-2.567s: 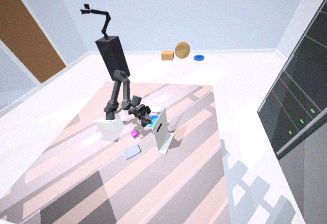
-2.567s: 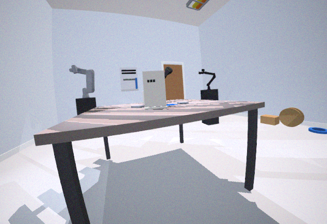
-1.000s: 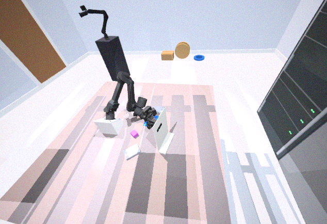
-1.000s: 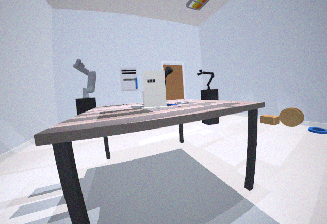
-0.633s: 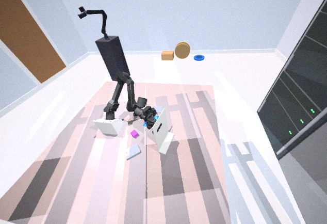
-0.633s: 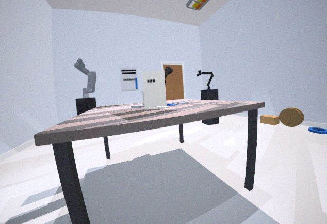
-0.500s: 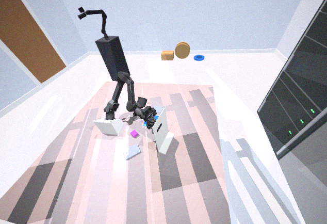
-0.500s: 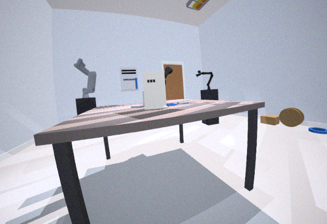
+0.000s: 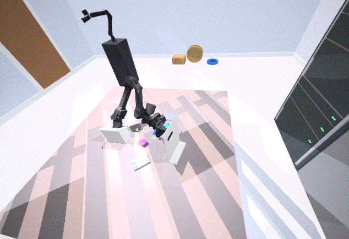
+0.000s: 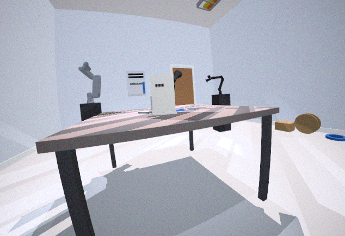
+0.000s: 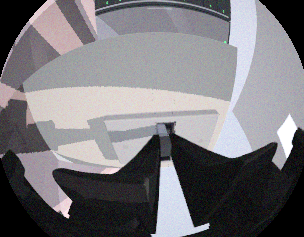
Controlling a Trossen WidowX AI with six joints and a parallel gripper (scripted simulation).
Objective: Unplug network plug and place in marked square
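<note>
The blue marked square is 210 mm below my gripper tip, 150 mm to the left of it and 140 mm behind it. Round my gripper tip: light-grey plug right at my gripper tip; white upright panel 80 mm below, 30 mm ahead, 20 mm to the right.
</note>
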